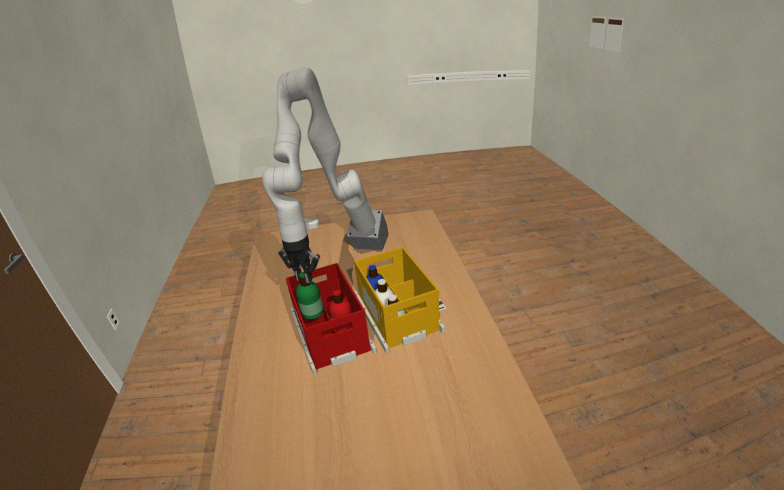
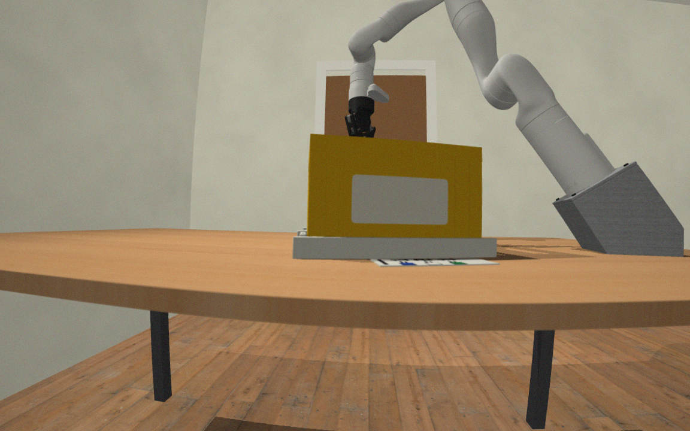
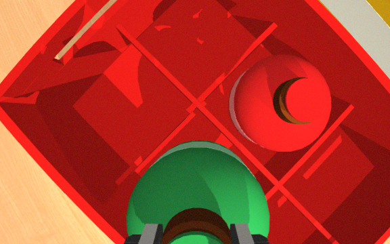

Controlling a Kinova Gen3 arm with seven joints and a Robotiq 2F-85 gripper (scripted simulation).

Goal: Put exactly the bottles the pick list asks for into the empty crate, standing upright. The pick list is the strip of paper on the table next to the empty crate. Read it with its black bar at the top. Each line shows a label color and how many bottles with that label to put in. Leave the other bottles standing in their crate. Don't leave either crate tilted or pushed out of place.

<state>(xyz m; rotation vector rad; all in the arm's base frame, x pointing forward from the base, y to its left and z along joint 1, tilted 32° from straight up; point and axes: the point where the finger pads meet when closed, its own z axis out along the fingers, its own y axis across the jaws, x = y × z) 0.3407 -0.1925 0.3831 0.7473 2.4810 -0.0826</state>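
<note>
Right now the green bottle is 70 mm below my hand. Also, from my hand: red bottle (10 mm behind, 90 mm to the left, 170 mm below); then red crate (10 mm behind, 40 mm to the left, 180 mm below); then blue bottle (100 mm behind, 230 mm to the left, 170 mm below).
</note>
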